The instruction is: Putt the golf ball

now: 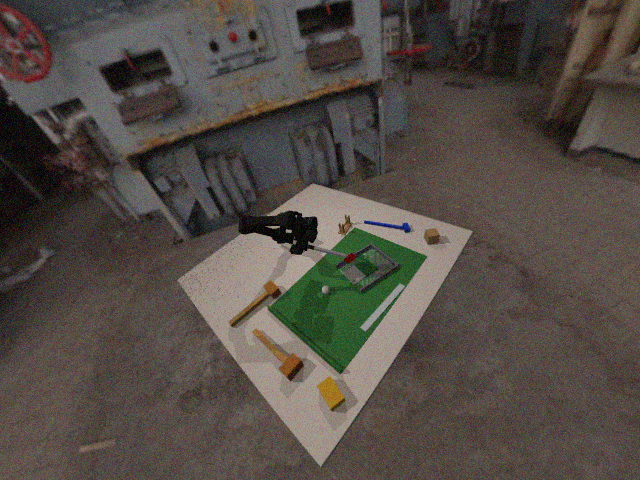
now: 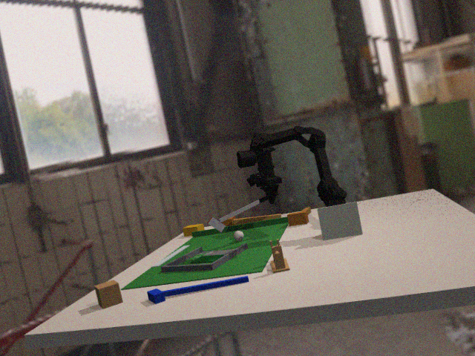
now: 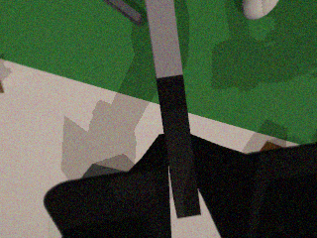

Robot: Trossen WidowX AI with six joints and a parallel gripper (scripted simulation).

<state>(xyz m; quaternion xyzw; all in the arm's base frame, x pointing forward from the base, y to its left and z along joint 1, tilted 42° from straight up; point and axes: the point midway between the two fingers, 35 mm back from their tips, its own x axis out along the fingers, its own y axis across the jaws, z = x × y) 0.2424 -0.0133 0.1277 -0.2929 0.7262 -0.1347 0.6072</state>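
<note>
The red putter is 110 mm ahead of my gripper tip and 40 mm to the left of it. Round my gripper tip: green mat (240 mm ahead, 140 mm below); white golf ball (170 mm ahead, 100 mm to the right, 120 mm below); wooden stand (370 mm to the left, 110 mm below).
</note>
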